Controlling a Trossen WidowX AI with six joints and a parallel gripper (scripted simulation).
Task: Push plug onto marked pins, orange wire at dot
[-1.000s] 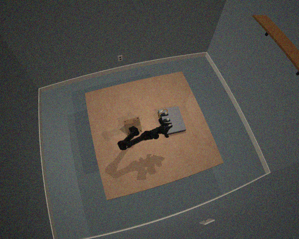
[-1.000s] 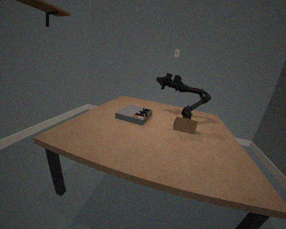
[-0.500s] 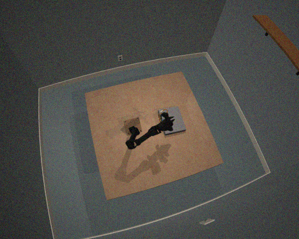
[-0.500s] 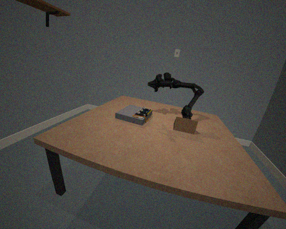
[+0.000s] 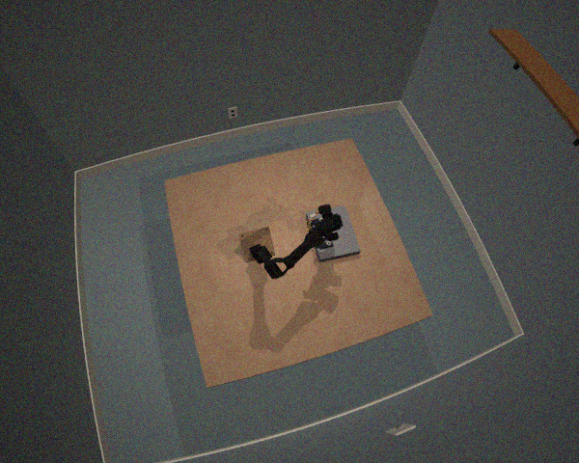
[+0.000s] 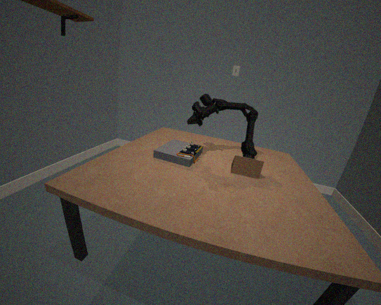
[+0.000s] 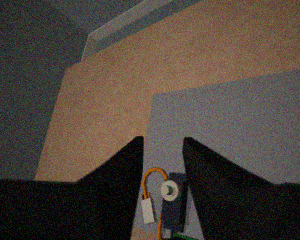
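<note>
Now: gripper tip 9 cm past the blue band, 3 cm to the right of it and 15 cm above it. Round my gripper tip: grey holder (6 cm ahead, 1 cm to the right, 20 cm below).
</note>
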